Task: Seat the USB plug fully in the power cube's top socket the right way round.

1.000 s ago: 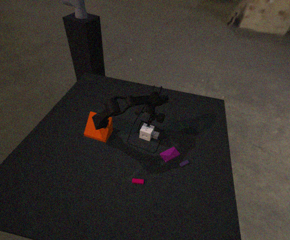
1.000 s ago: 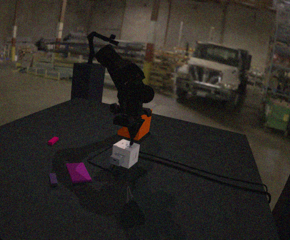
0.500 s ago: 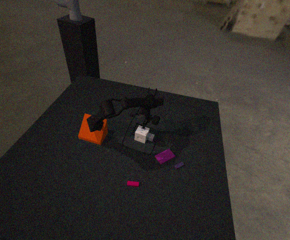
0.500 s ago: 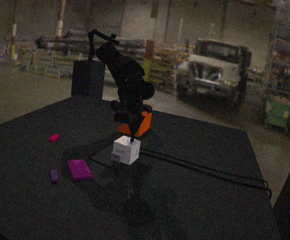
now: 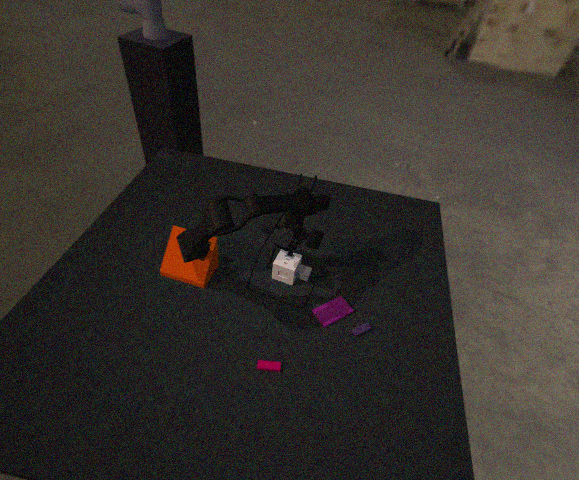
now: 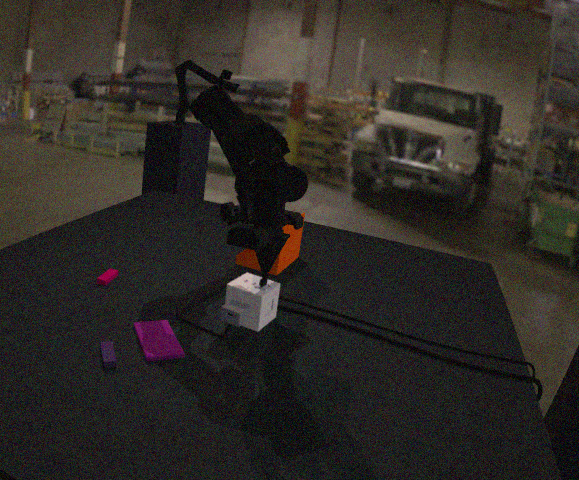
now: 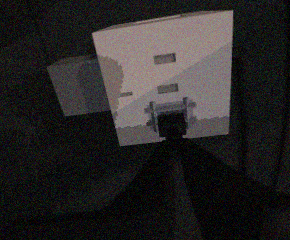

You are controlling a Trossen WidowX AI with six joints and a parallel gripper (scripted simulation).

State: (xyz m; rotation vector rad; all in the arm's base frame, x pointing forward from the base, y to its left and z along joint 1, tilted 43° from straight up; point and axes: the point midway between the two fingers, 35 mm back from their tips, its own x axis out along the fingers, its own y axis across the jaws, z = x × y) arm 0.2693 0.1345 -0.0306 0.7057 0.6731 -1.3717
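The dark USB plug lies 2 cm below my gripper tip. Round my gripper tip: magenta flat card: 20 cm ahead, 10 cm to the right, 10 cm below; pink piece: 9 cm ahead, 35 cm to the right, 10 cm below.
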